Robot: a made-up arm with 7 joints.
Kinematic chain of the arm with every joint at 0, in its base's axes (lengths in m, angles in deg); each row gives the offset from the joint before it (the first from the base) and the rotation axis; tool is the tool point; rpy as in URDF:
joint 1: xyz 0 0 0.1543 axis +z
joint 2: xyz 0 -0.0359 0.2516 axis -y
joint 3: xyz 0 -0.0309 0.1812 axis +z
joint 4: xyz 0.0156 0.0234 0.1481 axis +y
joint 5: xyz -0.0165 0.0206 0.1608 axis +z
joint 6: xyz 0 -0.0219 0.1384 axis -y
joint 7: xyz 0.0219 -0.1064 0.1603 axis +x
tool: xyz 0 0 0 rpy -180 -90 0
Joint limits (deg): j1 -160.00..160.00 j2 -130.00..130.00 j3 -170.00..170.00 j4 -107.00..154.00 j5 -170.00..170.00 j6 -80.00..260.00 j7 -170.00..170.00
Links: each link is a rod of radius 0.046 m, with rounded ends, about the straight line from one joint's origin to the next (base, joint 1, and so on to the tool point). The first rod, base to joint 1, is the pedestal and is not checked.
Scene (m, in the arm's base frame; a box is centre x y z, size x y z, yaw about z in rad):
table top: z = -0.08
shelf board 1: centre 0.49 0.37 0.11 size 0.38 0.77 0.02 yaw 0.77
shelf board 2: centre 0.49 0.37 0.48 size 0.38 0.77 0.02 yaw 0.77
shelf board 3: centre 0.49 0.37 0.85 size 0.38 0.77 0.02 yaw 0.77
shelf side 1: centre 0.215 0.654 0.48 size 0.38 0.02 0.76 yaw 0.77
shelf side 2: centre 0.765 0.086 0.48 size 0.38 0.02 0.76 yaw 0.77
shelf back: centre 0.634 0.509 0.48 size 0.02 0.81 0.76 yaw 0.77
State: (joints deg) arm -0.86 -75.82 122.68 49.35 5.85 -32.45 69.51
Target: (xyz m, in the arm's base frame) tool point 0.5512 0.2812 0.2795
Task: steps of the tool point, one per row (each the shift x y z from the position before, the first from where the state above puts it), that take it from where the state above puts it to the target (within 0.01 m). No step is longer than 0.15 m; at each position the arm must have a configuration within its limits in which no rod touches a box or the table.
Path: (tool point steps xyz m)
1: -0.0663 -0.0638 0.0083
2: -0.0752 -0.0755 0.0029
3: -0.0824 -0.0779 -0.0112
4: 0.0490 0.0227 -0.0911
5: 0.0324 0.0022 -0.1031
6: 0.0104 -0.0150 -0.1076
7: -0.0145 -0.0275 -0.1048
8: 0.0863 0.0682 0.0049
9: 0.0744 0.0720 0.0020
10: 0.0583 0.0721 -0.0070

